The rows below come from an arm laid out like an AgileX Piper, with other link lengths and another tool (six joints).
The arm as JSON. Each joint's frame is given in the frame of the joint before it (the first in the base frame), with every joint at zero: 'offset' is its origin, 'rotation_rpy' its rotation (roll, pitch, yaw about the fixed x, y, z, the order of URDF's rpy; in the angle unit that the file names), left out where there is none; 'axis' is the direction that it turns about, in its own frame. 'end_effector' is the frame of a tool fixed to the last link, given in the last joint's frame.
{
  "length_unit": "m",
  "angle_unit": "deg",
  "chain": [
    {
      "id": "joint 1",
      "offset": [
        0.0,
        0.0,
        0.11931
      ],
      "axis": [
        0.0,
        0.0,
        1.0
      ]
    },
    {
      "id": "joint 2",
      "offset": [
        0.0,
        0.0,
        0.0
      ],
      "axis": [
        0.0,
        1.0,
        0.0
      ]
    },
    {
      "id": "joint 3",
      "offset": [
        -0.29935,
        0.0,
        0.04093
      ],
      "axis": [
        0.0,
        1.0,
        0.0
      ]
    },
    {
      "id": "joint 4",
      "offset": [
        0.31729,
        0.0,
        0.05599
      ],
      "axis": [
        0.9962,
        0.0,
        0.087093
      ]
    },
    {
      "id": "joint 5",
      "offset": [
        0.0,
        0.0,
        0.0
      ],
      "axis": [
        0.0,
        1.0,
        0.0
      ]
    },
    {
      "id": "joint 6",
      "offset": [
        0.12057,
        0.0,
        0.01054
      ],
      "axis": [
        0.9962,
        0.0,
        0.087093
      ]
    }
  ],
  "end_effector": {
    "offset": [
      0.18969,
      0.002,
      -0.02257
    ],
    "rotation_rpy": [
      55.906,
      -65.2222,
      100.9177
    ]
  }
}
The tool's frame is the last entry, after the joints.
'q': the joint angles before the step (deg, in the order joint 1, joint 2, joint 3, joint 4, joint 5, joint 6). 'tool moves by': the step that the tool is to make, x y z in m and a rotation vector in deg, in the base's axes. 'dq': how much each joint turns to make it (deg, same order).
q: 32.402, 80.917, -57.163, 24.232, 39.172, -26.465
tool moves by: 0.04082, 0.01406, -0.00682, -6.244, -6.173, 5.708
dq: 2.765, 7.590, -7.582, -8.368, -1.557, -0.947
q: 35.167, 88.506, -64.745, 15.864, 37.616, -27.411
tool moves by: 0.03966, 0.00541, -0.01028, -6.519, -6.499, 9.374
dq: 0.230, 6.610, -6.052, -3.664, -0.656, -9.931
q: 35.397, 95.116, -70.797, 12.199, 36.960, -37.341
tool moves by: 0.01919, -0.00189, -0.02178, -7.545, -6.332, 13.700
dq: 0.001, 3.770, -0.844, -0.492, -1.697, -16.775
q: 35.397, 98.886, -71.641, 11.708, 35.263, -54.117
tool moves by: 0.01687, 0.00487, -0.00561, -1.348, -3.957, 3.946
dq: -0.001, 1.667, 0.000, 0.001, -3.561, -5.597
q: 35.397, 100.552, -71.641, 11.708, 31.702, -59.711
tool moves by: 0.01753, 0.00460, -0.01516, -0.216, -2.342, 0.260
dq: 0.000, 2.864, -0.023, -0.607, -4.616, -1.022
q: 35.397, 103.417, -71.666, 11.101, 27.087, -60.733
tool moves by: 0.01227, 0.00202, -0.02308, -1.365, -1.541, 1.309
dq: -0.001, 3.409, 0.000, -0.424, -3.767, -2.170
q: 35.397, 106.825, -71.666, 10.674, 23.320, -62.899
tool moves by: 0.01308, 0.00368, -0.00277, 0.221, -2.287, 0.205
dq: 0.000, 1.369, -0.225, -0.687, -3.159, -0.433
